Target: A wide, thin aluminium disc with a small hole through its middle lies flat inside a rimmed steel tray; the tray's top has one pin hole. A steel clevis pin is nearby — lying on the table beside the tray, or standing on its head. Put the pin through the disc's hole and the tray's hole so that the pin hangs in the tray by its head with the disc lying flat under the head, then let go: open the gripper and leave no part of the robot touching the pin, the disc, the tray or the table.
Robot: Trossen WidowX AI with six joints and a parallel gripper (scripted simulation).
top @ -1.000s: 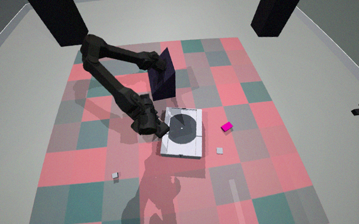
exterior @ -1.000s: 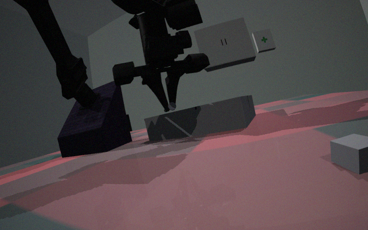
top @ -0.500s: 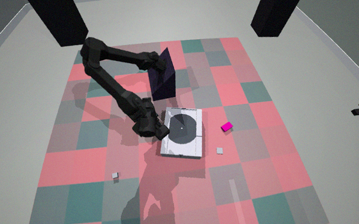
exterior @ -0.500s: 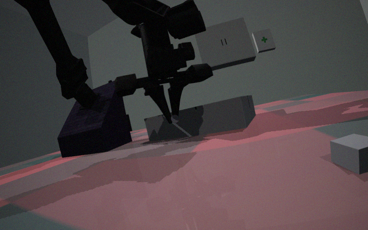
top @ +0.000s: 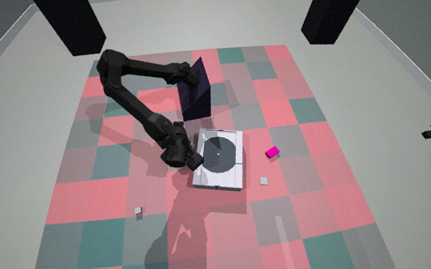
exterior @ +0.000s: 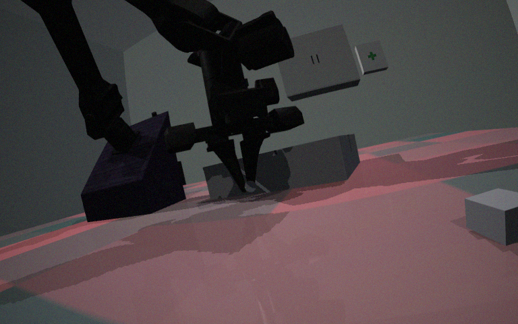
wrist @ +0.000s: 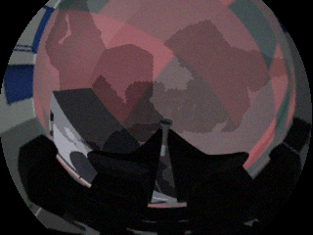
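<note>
The dark aluminium disc is 140 mm to the left of my gripper tip, 40 mm above it and 20 mm ahead of it. Also, from my gripper tip: steel clevis pin 10 mm to the left, 10 mm behind, 10 mm above; grey cube 200 mm ahead, 190 mm to the right, 10 mm below; steel tray 140 mm to the left, 30 mm ahead, 30 mm above.
</note>
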